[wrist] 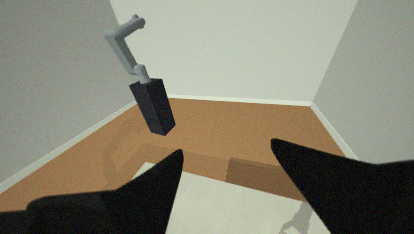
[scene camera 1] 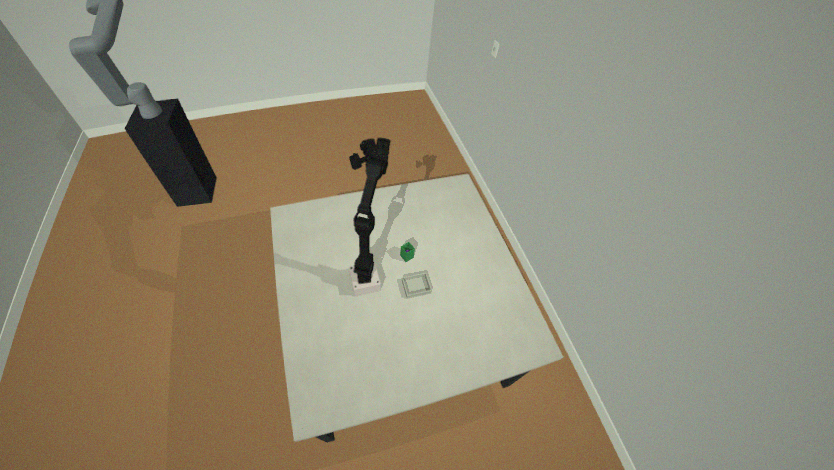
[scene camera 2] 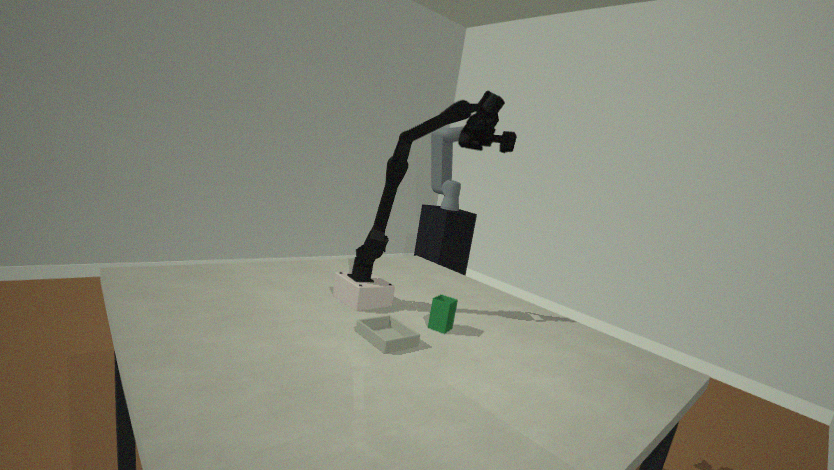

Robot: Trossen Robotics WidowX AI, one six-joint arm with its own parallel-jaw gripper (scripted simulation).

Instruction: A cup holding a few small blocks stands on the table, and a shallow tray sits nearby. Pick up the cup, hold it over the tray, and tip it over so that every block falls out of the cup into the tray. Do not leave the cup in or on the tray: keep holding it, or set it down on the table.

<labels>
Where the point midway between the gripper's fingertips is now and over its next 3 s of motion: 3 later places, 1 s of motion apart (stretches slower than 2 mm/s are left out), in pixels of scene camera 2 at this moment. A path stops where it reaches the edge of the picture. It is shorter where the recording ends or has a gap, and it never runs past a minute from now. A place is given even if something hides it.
My gripper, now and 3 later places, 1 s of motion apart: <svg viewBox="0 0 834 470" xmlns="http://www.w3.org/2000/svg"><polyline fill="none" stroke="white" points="493,150 493,173 472,218 438,273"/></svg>
</labels>
